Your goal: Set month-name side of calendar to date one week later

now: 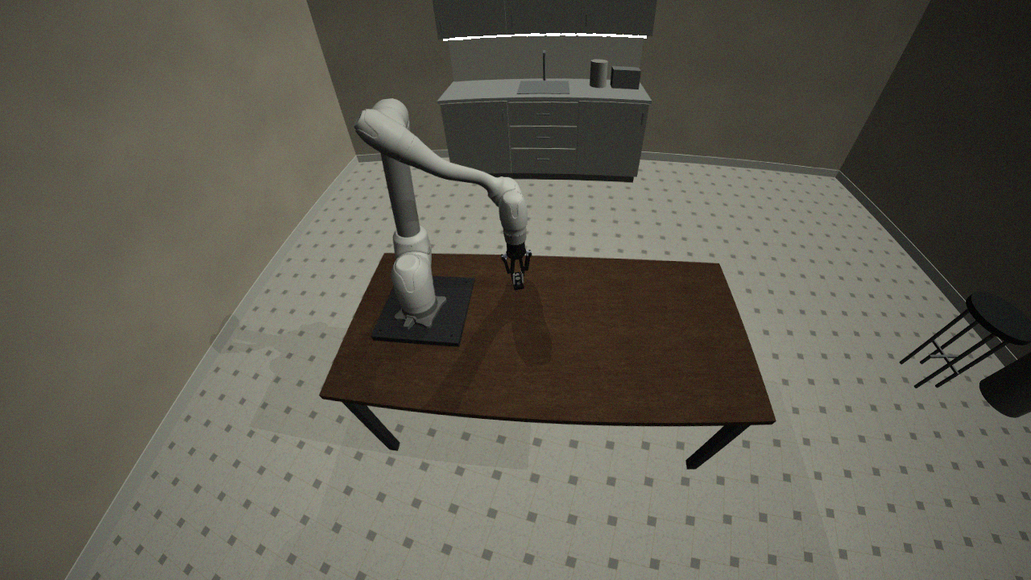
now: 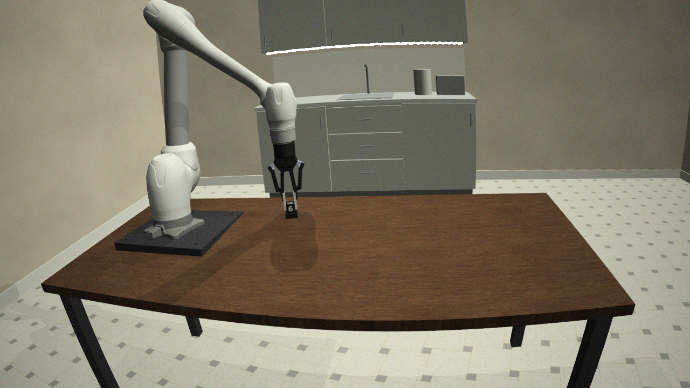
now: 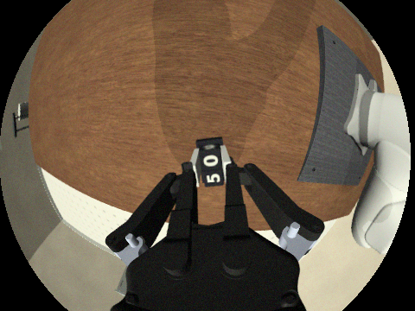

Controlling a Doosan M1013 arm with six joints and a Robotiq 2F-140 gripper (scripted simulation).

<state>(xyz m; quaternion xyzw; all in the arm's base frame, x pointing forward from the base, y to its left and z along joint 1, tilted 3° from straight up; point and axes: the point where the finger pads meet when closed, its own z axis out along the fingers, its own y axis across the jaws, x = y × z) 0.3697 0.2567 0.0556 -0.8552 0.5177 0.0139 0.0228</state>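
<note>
Right now the dark tray is 50 mm below my hand, 20 mm to the left of it and 10 mm behind it.
</note>
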